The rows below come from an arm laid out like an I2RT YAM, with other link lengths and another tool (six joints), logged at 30 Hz.
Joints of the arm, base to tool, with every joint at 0 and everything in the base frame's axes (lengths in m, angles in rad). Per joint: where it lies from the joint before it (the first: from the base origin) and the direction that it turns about. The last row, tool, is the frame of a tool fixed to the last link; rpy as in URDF.
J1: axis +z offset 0 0 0.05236
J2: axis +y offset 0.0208 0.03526 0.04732
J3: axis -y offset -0.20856 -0.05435 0
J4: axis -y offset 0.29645 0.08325 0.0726
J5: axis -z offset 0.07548 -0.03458 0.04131
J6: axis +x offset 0.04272 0 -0.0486
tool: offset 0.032 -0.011 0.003 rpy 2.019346 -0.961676 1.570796
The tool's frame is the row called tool.
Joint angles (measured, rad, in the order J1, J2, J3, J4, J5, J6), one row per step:
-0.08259 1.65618 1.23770 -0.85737 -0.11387 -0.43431
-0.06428 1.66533 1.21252 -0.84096 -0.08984 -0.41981
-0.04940 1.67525 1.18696 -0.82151 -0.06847 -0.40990
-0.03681 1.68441 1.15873 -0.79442 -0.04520 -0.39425
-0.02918 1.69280 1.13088 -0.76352 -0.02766 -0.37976
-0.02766 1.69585 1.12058 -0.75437 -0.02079 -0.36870
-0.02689 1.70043 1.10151 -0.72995 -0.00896 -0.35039
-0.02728 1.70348 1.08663 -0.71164 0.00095 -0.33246
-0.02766 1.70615 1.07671 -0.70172 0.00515 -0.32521
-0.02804 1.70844 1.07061 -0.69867 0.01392 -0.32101
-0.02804 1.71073 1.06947 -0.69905 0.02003 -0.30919
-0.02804 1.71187 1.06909 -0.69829 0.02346 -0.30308
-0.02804 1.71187 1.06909 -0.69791 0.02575 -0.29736
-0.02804 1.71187 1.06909 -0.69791 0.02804 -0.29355
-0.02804 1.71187 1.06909 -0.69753 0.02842 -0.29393
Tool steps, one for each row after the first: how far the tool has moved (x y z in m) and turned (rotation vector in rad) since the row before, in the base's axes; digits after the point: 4 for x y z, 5 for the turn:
-0.0030 0.0053 -0.0112 -0.01751 0.02073 -0.00231
-0.0030 0.0041 -0.0114 -0.01699 0.01781 -0.00032
-0.0030 0.0030 -0.0115 -0.01806 0.01198 -0.00842
-0.0026 0.0015 -0.0109 -0.01325 0.00631 -0.01071
-0.0014 0.0000 -0.0041 -0.00388 0.00458 -0.01087
-0.0016 -0.0007 -0.0068 -0.00712 -0.00030 -0.01984
-0.0015 -0.0010 -0.0051 -0.00533 -0.00016 -0.02017
-0.0014 -0.0005 -0.0037 -0.00227 0.00271 -0.00842
-0.0014 -0.0008 -0.0025 -0.00739 0.00551 -0.00652
-0.0006 -0.0005 -0.0011 -0.00312 0.00370 -0.01291
-0.0001 -0.0003 -0.0005 -0.00193 0.00068 -0.00673
0.0000 -0.0002 0.0000 -0.00094 -0.00049 -0.00609
0.0000 -0.0002 0.0000 -0.00136 -0.00006 -0.00423
0.0001 0.0000 0.0000 -0.00047 -0.00036 0.00028

